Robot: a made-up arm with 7 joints.
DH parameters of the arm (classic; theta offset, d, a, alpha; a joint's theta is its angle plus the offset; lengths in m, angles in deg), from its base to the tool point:
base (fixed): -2.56 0 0.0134 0
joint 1: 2.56 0.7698 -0.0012 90
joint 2: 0 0.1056 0.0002 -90
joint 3: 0 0.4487 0.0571 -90
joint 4: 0 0.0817 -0.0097 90
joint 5: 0 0.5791 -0.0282 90
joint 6: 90 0.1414 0.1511 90
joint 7: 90 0.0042 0.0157 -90
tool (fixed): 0 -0.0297 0 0
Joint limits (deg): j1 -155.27..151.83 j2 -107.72..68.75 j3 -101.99..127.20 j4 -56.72..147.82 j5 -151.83..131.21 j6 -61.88..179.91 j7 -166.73..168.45
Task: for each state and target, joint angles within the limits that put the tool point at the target. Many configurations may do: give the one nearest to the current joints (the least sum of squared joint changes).
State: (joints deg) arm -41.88 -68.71 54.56 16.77 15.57 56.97 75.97
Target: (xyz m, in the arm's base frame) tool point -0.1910 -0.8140 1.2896
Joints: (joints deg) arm -65.08 -63.70 53.99 -38.48 4.53 83.27 75.51
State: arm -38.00 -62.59 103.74 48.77 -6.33 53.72 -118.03
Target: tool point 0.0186 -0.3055 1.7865
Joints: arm -62.44 -15.78 102.91 12.13 -13.79 93.92 -118.11
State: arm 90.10 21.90 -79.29 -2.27 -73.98 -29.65 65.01
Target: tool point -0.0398 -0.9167 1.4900
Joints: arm 84.95 50.16 -77.35 1.66 -71.28 -26.98 62.49
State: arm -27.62 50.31 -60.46 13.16 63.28 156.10 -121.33
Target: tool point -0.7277 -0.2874 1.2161
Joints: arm -9.52 62.94 -66.72 28.03 64.88 160.57 -118.17
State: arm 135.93 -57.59 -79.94 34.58 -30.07 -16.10 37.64
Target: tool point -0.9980 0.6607 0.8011
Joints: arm 151.83 -90.11 -81.85 5.72 -41.99 -2.16 33.02
